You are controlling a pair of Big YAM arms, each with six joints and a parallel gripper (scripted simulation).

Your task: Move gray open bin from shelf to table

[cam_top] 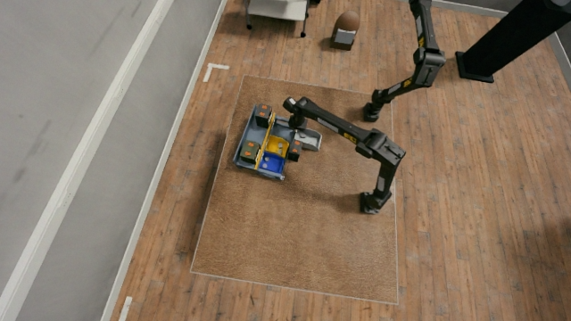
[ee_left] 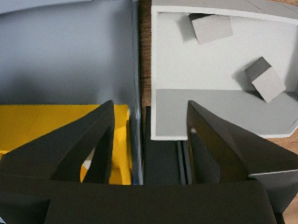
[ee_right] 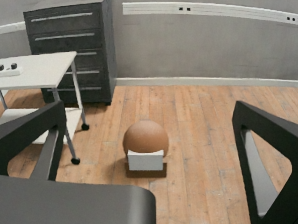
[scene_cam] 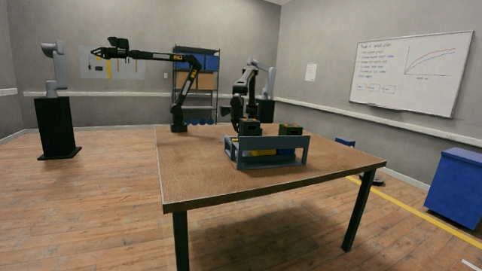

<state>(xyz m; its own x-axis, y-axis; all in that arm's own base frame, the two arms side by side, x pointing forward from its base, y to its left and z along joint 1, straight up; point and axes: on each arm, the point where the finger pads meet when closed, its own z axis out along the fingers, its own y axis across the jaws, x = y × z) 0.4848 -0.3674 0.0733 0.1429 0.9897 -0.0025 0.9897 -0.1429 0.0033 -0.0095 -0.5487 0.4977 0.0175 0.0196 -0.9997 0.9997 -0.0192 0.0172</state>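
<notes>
Right now the gray open bin is 8 cm behind my left hand, 1 cm to the left of it and 8 cm below it. From my left hand the other things lie so: blue-gray shelf 15 cm ahead, 10 cm to the left, 5 cm below; yellow bin 12 cm ahead, 10 cm to the left, 7 cm below; blue bin 13 cm ahead, 21 cm to the left, 7 cm below.
</notes>
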